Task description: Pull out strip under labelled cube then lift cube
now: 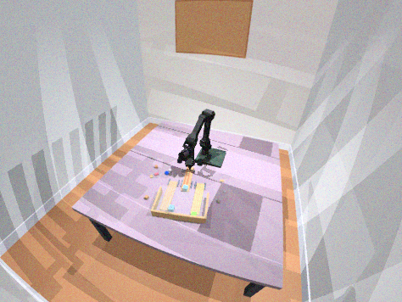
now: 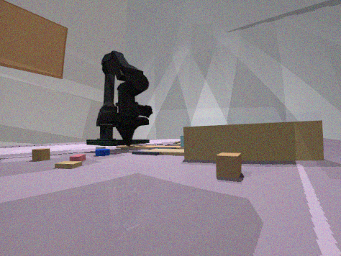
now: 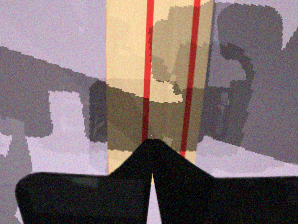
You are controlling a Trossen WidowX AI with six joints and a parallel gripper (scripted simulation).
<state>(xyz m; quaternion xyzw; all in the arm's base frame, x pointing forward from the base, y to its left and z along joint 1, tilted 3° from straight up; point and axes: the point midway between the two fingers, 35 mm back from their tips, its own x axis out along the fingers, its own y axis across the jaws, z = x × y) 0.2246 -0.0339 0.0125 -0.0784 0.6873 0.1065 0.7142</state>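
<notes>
The strip is 9 cm ahead of my gripper tip and 3 cm to the left of it. From my gripper tip the other things lie so: pink block (15 cm ahead, 20 cm to the right); then blue block (11 cm ahead, 14 cm to the right).
</notes>
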